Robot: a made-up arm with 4 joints. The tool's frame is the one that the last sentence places. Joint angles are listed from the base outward.
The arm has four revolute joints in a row. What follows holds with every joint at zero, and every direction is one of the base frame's. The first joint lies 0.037 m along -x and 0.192 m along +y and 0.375 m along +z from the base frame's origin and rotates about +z. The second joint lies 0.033 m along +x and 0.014 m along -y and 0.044 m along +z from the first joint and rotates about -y. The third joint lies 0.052 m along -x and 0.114 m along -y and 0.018 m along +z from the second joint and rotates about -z. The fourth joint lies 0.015 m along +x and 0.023 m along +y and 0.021 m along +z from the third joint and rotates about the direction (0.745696, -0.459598, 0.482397). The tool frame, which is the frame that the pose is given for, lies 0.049 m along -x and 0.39 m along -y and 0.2 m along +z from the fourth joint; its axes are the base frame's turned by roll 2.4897, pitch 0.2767 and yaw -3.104 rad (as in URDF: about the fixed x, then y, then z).
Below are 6 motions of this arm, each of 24 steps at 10 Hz.
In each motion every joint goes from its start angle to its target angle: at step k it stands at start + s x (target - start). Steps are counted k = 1, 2, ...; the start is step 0. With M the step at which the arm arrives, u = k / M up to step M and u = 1 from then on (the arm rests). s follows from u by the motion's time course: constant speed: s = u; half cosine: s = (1 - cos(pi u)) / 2; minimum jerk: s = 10 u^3 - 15 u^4 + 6 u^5.
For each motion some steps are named. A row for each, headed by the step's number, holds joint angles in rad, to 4 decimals.
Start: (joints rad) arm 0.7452 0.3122 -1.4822 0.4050
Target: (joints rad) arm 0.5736 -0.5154 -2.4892 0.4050
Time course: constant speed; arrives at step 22
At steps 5, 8, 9, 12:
5: 0.7062 0.1241 -1.7111 0.4050
8: 0.6828 0.0113 -1.8484 0.4050
9: 0.6750 -0.0264 -1.8942 0.4050
12: 0.6516 -0.1392 -2.0315 0.4050

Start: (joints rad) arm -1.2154 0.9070 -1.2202 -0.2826
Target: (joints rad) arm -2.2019 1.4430 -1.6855 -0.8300
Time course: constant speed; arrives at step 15
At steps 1, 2, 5, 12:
1: -1.2812 0.9427 -1.2512 -0.3191
2: -1.3469 0.9785 -1.2822 -0.3556
5: -1.5442 1.0857 -1.3753 -0.4651
12: -2.0046 1.3358 -1.5924 -0.7205

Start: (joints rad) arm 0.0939 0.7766 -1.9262 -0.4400
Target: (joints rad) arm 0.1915 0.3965 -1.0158 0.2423
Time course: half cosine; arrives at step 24
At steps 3, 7, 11, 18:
3: 0.0976 0.7621 -1.8915 -0.4140
7: 0.1130 0.7022 -1.7481 -0.3065
11: 0.1363 0.6114 -1.5304 -0.1434
18: 0.1772 0.4522 -1.1491 0.1424

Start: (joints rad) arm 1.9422 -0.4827 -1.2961 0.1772
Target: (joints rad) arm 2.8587 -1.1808 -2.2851 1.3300
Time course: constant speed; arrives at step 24
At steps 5, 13, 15, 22, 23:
5: 2.1331 -0.6281 -1.5021 0.4174
13: 2.4386 -0.8608 -1.8318 0.8016
15: 2.5150 -0.9190 -1.9142 0.8977
22: 2.7823 -1.1226 -2.2027 1.2339
23: 2.8205 -1.1517 -2.2439 1.2820

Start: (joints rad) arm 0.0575 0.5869 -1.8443 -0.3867
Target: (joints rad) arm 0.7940 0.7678 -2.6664 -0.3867
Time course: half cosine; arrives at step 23
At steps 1, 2, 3, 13, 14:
1: 0.0609 0.5877 -1.8481 -0.3867
2: 0.0712 0.5903 -1.8595 -0.3867
3: 0.0880 0.5944 -1.8783 -0.3867
13: 0.5007 0.6958 -2.3390 -0.3867
14: 0.5491 0.7076 -2.3930 -0.3867

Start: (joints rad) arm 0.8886 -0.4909 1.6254 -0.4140
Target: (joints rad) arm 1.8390 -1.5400 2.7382 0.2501
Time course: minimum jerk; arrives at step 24
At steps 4, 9, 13, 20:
4: 0.9223 -0.5281 1.6649 -0.3904
9: 1.1502 -0.7796 1.9317 -0.2312
13: 1.4377 -1.0970 2.2683 -0.0303
20: 1.8053 -1.5028 2.6987 0.2265

